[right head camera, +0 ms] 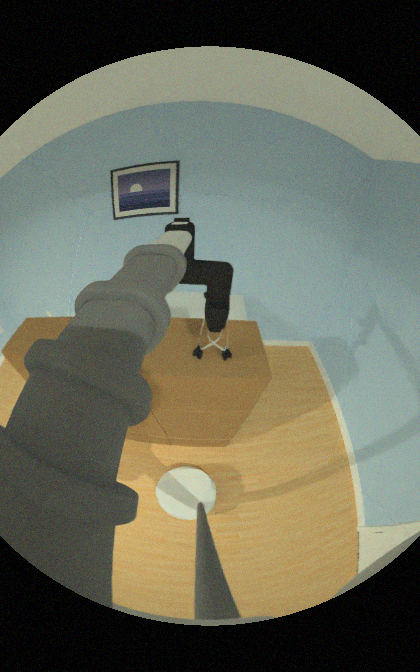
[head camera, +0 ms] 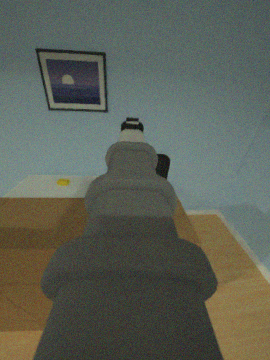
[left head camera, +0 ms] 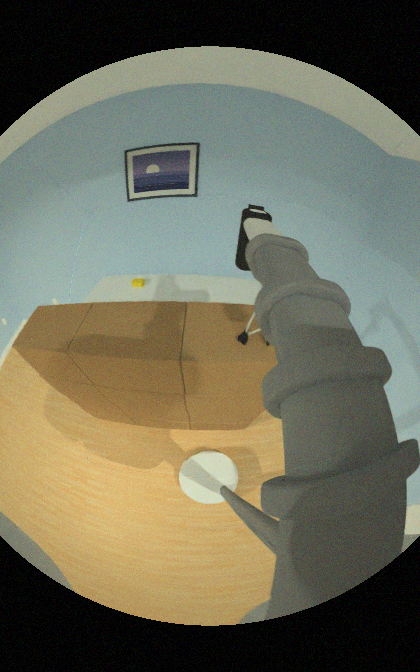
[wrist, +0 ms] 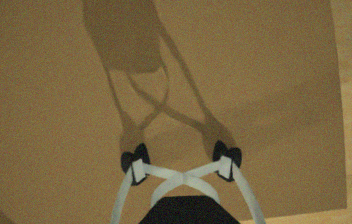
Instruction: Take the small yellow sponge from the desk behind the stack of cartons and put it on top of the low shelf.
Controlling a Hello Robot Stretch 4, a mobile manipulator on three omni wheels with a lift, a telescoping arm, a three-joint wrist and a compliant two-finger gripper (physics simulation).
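Frame: origin at the robot's base, x ahead, y left, z up, level; millimetres.
Seen in the pictures: gripper, fingertip midpoint: (wrist: pixel 181 155).
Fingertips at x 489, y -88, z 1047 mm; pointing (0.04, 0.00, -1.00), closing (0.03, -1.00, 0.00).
Note:
A point is followed by its place in that frame.
The small yellow sponge (head camera: pixel 63 182) {x 1302, y 688, z 729 mm} (left head camera: pixel 138 282) lies on the left part of the pale desk (head camera: pixel 30 189) {x 1208, y 986, z 692 mm} (left head camera: pixel 225 290) (right head camera: pixel 238 307), behind the brown cartons (head camera: pixel 30 220) {x 508, y 423, z 1052 mm} (left head camera: pixel 135 325) (right head camera: pixel 242 345) (wrist: pixel 50 100) {x 554, y 64, z 1052 mm}. In the right head view the sponge does not show; the arm covers part of the desk. My gripper (right head camera: pixel 212 353) (wrist: pixel 181 155) {x 489, y -88, z 1047 mm} is open and empty, fingers pointing down over the right part of the carton top, in front of the desk and to the right of the sponge. Its shadow falls on the carton. I cannot make out the low shelf for certain.
A white round disc (left head camera: pixel 208 465) (right head camera: pixel 175 487) is in front of the cartons, above the wooden floor (left head camera: pixel 125 530) (right head camera: pixel 290 525). A framed picture (head camera: pixel 75 82) {x 1544, y 505, z 1614 mm} (left head camera: pixel 162 170) (right head camera: pixel 145 190) hangs on the blue wall behind the desk. A pale flat surface (right head camera: pixel 375 545) shows at the lower right.

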